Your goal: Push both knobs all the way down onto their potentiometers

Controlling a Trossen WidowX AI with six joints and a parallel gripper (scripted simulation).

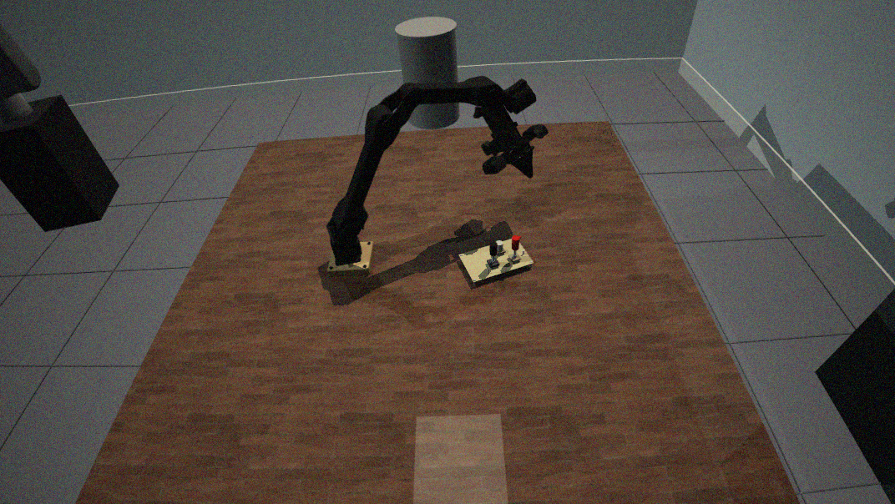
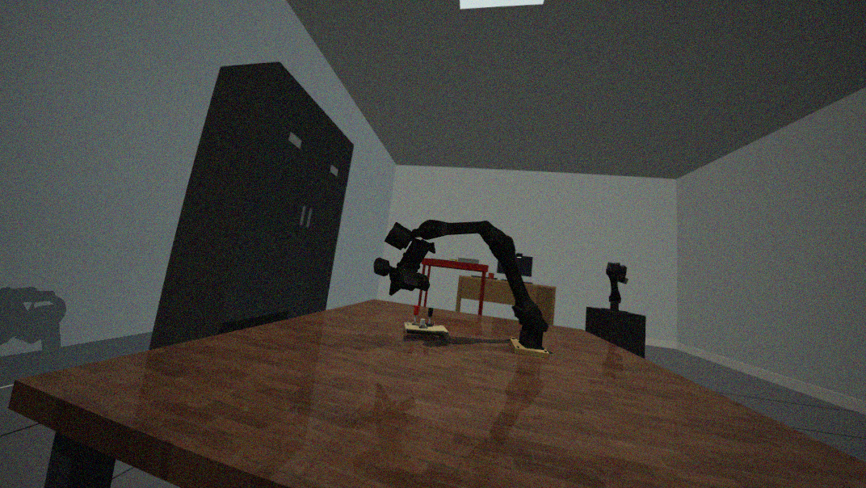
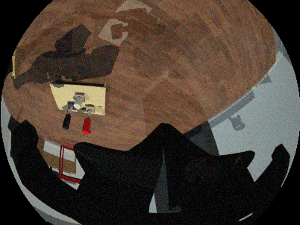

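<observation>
Now: gripper tip 15 cm past the dark knob, 16 cm to the left of it and 7 cm above it. Also, from my gripper tip: red knob 9 cm behind, 15 cm to the right, 6 cm below.
</observation>
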